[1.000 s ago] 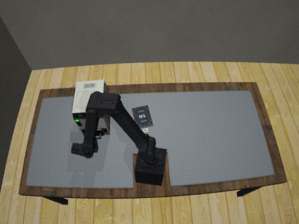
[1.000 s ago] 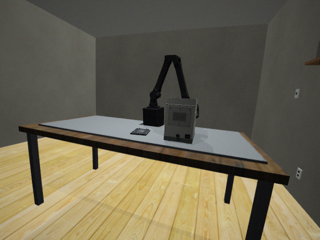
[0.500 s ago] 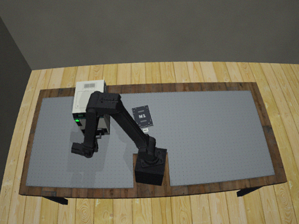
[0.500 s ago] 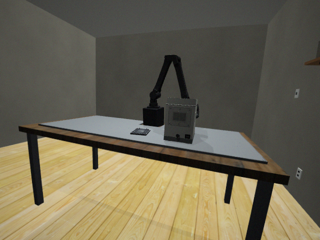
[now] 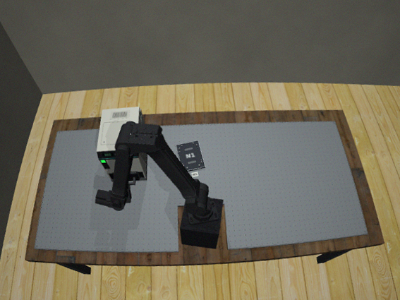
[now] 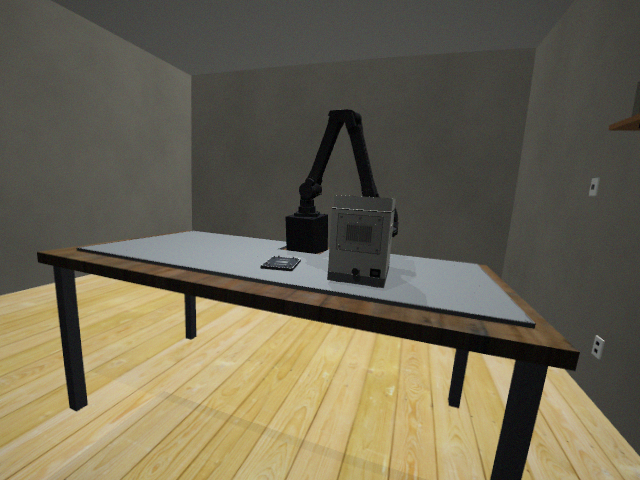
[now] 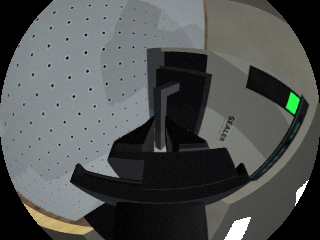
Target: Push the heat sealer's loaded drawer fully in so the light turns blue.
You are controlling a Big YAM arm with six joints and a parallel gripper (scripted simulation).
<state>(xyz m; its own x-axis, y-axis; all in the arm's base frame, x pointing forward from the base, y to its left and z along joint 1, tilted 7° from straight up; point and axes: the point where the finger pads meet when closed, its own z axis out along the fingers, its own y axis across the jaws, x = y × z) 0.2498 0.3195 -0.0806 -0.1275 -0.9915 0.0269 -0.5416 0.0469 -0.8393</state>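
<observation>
Now: the sealer drawer 100 mm ahead of my hand, 20 mm to the right of it and 10 mm below it.
</observation>
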